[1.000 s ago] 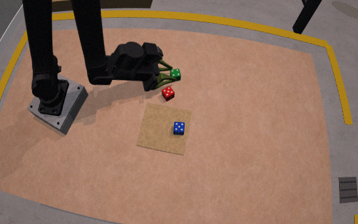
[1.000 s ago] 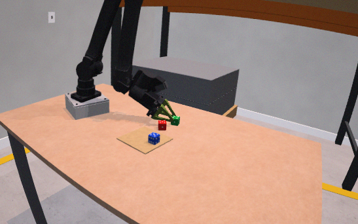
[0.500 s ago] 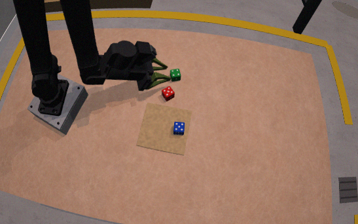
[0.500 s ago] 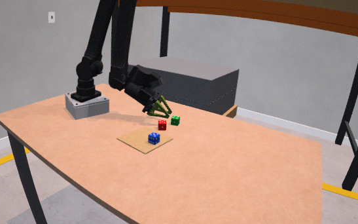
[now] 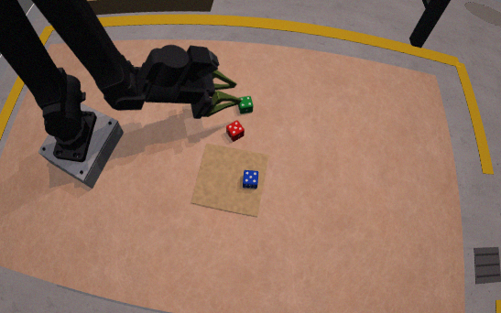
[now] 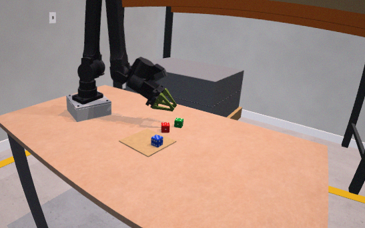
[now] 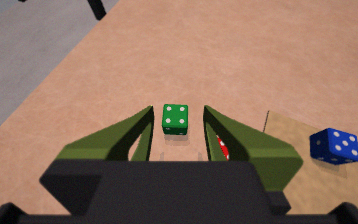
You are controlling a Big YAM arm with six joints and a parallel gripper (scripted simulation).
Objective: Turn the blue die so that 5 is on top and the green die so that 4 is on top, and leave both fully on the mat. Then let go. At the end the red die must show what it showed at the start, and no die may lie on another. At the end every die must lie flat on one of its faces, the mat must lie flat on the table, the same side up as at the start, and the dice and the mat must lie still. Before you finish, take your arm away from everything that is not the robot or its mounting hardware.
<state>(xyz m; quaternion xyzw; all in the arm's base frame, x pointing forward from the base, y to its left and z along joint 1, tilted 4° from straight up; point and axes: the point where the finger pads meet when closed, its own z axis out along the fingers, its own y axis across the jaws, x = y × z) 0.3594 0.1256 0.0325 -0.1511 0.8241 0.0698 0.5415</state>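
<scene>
My hand is 60 mm above the green die, 20 mm short of it and 10 mm to the right of it. Also, from my hand: tan mat 170 mm to the right, 80 mm below, 10 mm ahead; then red die 60 mm to the right, 60 mm below, 10 mm ahead; then blue die 170 mm to the right, 60 mm below, 50 mm ahead.
</scene>
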